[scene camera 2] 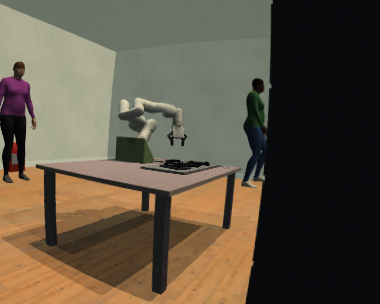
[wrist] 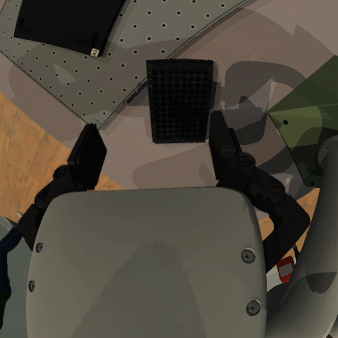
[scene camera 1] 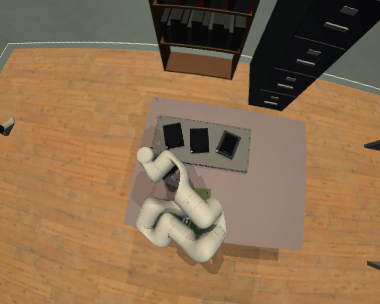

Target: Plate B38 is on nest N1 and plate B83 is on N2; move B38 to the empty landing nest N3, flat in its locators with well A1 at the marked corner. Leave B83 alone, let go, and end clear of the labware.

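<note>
A black well plate [wrist: 181,100] lies on the table just off the perforated board's edge; its label is unreadable, and whether it touches the board is unclear. In scene camera 1 it shows as a dark shape [scene camera 1: 172,178] partly under the arm. An empty black nest [scene camera 1: 173,135] [wrist: 70,22], with an A1 tag [wrist: 95,51] at one corner, is leftmost on the board. A flat black nest [scene camera 1: 199,140] is in the middle. A rimmed black plate [scene camera 1: 228,144] sits angled at the right nest. My gripper [scene camera 2: 177,144] [wrist: 152,130] is open and empty, high above the table.
The grey perforated board [scene camera 1: 215,164] [scene camera 2: 187,172] [wrist: 112,82] lies on the pinkish table [scene camera 1: 275,200] [scene camera 2: 100,176]. The green robot base [scene camera 2: 134,150] [wrist: 305,120] stands on the robot's side of the loose plate. A bookshelf [scene camera 1: 199,65] and dark cabinet [scene camera 1: 280,75] stand beyond the table.
</note>
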